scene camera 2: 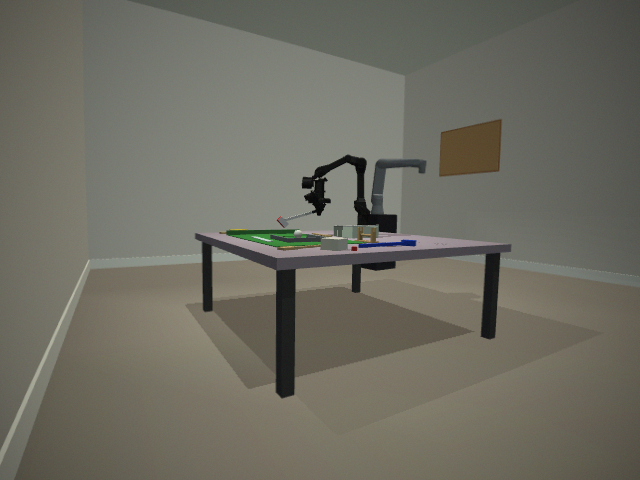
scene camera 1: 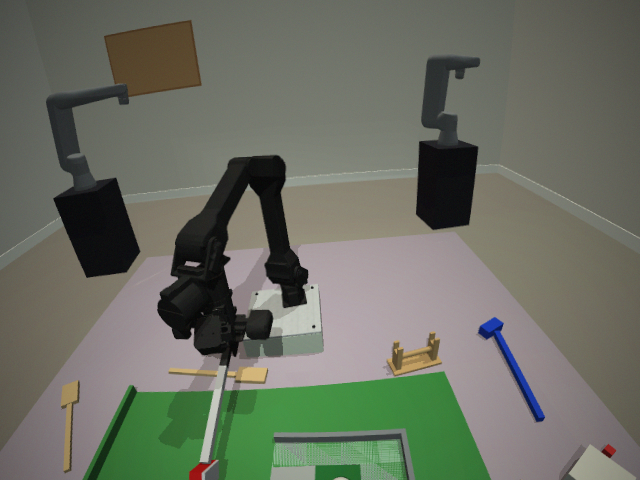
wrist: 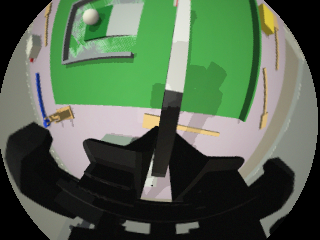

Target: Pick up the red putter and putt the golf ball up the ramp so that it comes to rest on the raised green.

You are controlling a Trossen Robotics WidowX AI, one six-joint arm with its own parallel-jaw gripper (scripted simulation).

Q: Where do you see a green mat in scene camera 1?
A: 425, 405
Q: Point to a blue putter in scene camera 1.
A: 492, 327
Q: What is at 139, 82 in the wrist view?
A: A green mat.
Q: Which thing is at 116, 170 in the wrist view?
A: My gripper.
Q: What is my gripper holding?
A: A red putter.
